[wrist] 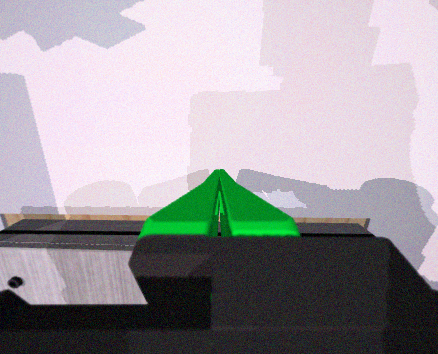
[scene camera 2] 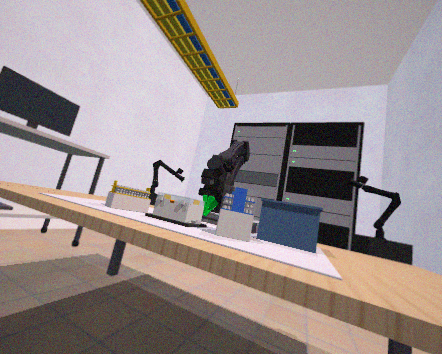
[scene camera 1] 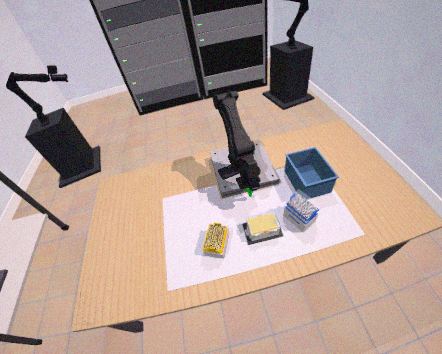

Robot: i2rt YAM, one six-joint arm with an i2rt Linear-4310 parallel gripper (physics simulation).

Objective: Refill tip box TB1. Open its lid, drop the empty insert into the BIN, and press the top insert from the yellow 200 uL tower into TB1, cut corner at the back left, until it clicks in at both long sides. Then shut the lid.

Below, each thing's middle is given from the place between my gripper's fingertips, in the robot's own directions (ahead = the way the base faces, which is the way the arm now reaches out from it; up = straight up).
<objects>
The blue bin [scene camera 2: 294, 225] is 50 mm ahead of my hand, 310 mm to the left of it and 30 mm above it.
</objects>
